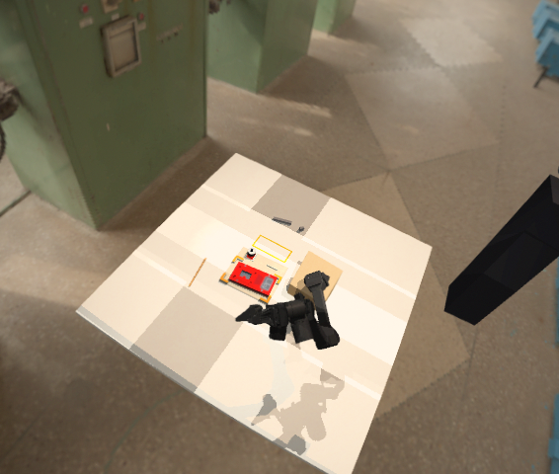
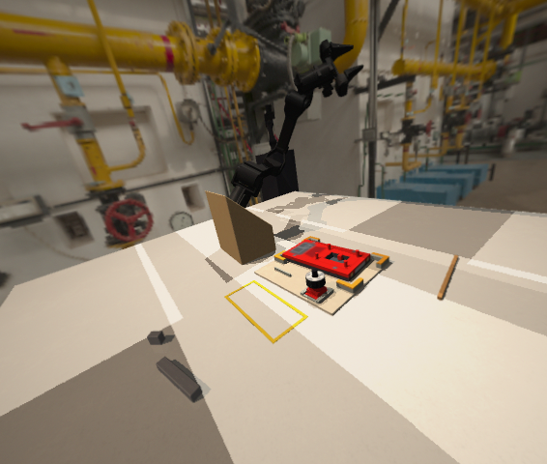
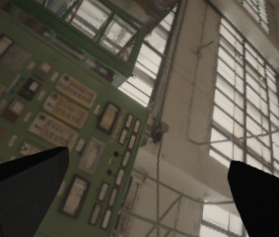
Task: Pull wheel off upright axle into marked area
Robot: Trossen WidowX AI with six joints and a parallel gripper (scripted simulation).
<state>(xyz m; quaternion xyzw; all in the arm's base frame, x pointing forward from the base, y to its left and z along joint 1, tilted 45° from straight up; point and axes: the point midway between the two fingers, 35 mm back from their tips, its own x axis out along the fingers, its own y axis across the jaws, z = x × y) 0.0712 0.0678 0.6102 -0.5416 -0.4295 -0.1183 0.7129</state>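
Right now the black wheel is 550 mm to the right of my gripper tip, 490 mm below it and 220 mm ahead of it. Round my gripper tip: wooden stick 520 mm below, 390 mm ahead, 340 mm to the right.
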